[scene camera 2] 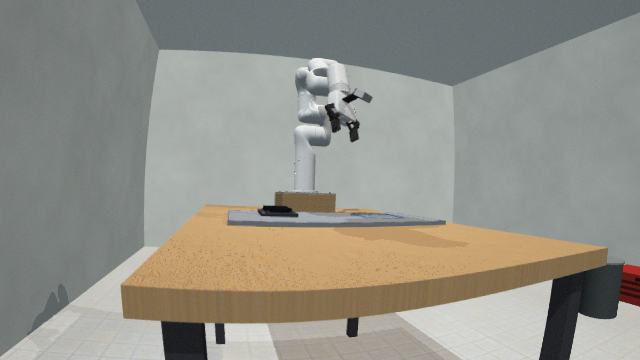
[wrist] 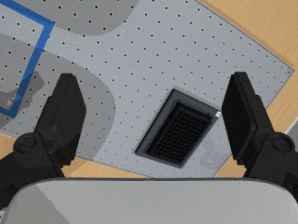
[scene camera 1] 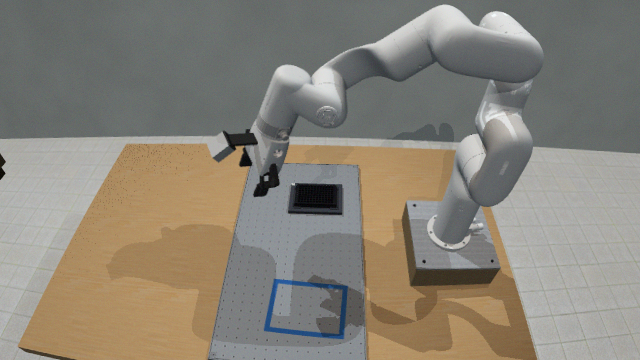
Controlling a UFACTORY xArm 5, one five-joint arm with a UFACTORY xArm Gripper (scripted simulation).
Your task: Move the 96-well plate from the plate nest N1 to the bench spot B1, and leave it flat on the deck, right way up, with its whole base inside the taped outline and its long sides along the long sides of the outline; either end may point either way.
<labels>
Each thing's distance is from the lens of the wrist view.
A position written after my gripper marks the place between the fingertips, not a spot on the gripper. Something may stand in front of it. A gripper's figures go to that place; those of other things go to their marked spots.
my gripper [wrist: 153, 90]: 0.13 m
96-well plate [wrist: 173, 142]: 0.47 m
</labels>
